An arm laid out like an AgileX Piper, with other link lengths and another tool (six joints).
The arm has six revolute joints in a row. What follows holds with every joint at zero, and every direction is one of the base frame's. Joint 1 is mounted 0.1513 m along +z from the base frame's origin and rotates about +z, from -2.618 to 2.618 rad. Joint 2 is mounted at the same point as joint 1 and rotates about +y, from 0 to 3.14 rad. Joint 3 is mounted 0.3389 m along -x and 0.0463 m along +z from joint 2 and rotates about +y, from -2.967 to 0 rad. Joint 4 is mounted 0.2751 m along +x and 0.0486 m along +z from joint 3 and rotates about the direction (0.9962, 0, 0.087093), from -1.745 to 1.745 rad. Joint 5 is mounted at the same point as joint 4 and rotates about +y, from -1.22 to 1.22 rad. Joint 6 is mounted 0.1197 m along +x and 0.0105 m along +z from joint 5 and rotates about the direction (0.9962, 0, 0.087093), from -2.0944 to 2.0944 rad. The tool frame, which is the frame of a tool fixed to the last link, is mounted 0.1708 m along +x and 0.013 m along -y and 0.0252 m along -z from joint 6; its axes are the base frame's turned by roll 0.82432, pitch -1.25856 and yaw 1.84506 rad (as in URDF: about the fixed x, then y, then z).
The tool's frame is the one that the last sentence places.
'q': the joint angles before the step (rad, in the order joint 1, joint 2, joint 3, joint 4, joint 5, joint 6). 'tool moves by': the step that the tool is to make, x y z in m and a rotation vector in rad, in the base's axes. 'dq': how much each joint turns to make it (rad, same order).
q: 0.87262, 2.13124, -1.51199, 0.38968, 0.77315, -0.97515
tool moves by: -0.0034, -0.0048, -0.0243, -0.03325, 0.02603, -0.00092
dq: -0.00005, 0.04578, 0.00013, -0.00074, -0.00400, -0.00003
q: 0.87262, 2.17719, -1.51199, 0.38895, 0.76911, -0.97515
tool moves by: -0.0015, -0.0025, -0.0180, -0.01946, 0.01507, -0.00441
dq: 0.00007, 0.03493, -0.00002, 0.00170, -0.01115, 0.00002
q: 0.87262, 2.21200, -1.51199, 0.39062, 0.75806, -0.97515
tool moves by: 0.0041, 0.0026, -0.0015, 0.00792, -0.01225, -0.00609
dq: 0.00009, 0.00412, 0.00005, -0.00001, -0.01961, 0.00009
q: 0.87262, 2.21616, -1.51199, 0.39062, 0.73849, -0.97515
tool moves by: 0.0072, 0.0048, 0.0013, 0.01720, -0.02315, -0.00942
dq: -0.00005, -0.00008, 0.00002, 0.00000, -0.03026, -0.00004
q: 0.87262, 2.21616, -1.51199, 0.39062, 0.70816, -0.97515
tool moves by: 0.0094, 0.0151, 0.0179, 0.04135, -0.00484, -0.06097
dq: 0.00001, -0.00706, -0.04635, 0.00384, 0.00269, 0.06472
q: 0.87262, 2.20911, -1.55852, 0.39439, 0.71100, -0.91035
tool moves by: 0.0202, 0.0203, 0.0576, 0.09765, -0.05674, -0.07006
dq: -0.00334, -0.07226, -0.04712, -0.00758, -0.01118, 0.07465
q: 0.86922, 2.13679, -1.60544, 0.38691, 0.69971, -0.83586
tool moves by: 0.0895, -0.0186, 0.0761, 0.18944, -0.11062, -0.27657
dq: -0.11236, -0.09048, -0.01000, -0.00337, -0.15483, 0.13813
